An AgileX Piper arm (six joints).
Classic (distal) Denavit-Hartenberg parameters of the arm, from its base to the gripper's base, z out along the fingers. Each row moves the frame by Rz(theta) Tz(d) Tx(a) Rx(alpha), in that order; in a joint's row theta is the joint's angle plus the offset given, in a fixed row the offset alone. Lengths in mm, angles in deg.
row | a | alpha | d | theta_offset
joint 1 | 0 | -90 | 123 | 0
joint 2 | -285.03 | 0 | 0 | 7.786
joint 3 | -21.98 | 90 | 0 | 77.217
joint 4 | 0 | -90 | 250.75 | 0
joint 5 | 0 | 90 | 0 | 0
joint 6 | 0 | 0 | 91 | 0
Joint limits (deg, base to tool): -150..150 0..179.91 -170..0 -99.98..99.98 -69.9..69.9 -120..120
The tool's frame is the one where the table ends.
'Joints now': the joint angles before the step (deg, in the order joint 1, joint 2, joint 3, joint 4, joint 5, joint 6). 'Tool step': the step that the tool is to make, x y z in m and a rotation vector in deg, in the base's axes. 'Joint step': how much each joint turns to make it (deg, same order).
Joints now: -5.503 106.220 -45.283 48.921 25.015 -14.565
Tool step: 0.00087 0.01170 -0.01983 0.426 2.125 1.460
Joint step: 2.227 3.949 -0.001 3.601 -1.282 -3.088
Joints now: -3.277 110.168 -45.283 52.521 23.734 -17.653
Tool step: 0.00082 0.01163 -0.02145 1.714 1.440 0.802
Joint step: 1.833 4.477 -0.058 8.574 -0.775 -7.501
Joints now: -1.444 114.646 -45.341 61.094 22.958 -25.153
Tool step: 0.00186 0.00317 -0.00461 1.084 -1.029 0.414
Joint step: 0.297 1.157 -0.037 5.959 0.017 -6.075
